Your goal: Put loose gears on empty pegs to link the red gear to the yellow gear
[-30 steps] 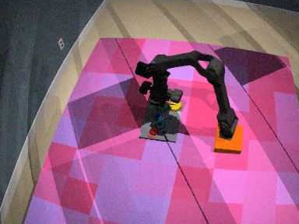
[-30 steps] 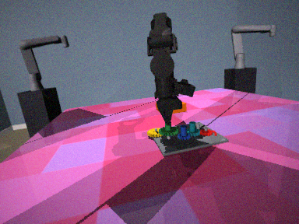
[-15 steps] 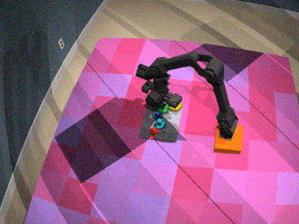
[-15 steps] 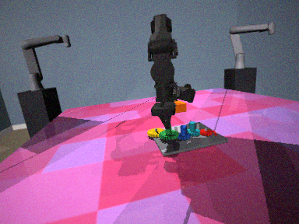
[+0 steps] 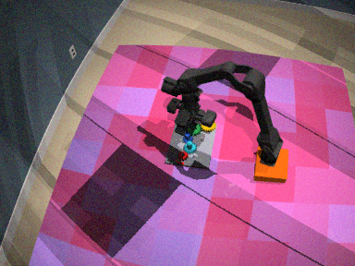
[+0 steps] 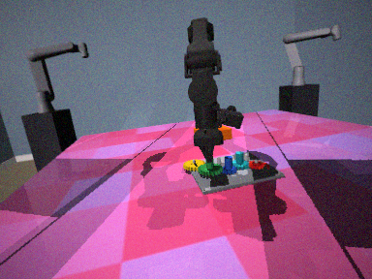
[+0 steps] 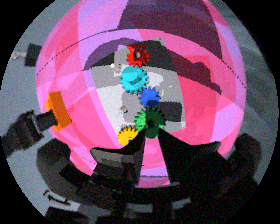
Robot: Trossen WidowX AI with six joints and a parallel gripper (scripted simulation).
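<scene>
The green gear lies 1 cm below my gripper tip. Round my gripper tip: blue gear: 5 cm to the left, 2 cm below; yellow gear: 5 cm behind, 4 cm to the right, 2 cm below; teal gear: 2 cm behind, 9 cm to the left, 2 cm below.
</scene>
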